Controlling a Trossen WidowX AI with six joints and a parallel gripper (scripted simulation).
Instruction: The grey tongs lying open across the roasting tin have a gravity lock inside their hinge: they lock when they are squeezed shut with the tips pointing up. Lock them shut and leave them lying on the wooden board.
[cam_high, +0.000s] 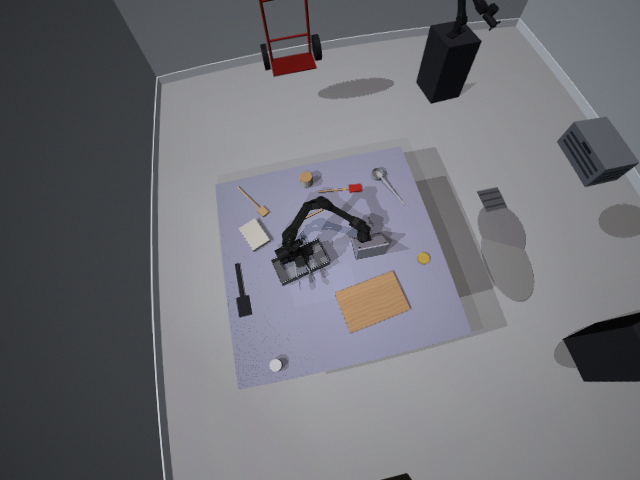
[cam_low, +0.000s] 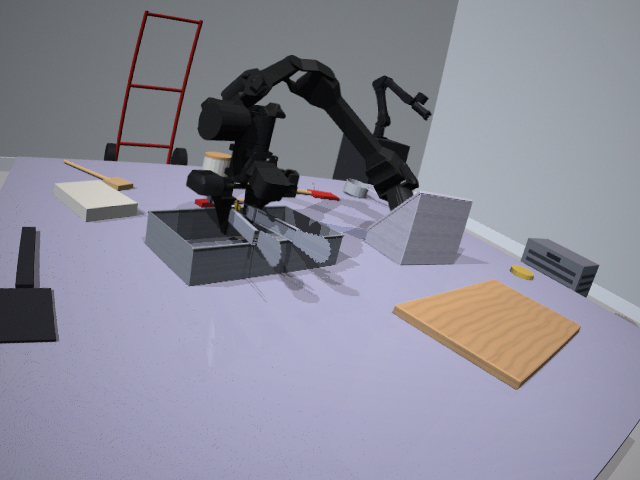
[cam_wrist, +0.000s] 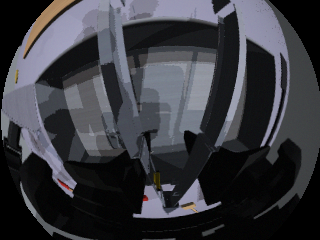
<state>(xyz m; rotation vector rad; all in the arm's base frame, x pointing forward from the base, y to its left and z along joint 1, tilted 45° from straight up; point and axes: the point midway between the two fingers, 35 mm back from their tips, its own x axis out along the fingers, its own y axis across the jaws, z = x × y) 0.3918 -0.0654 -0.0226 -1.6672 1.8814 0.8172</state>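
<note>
The grey roasting tin is 2 cm to the left of my gripper tip and 1 cm behind it. Also, from my gripper tip: white slab: 24 cm to the right, 21 cm ahead, 2 cm below; then black spatula: 37 cm ahead, 8 cm to the left, 3 cm below; then wooden board: 37 cm to the left, 32 cm behind, 2 cm below.
</note>
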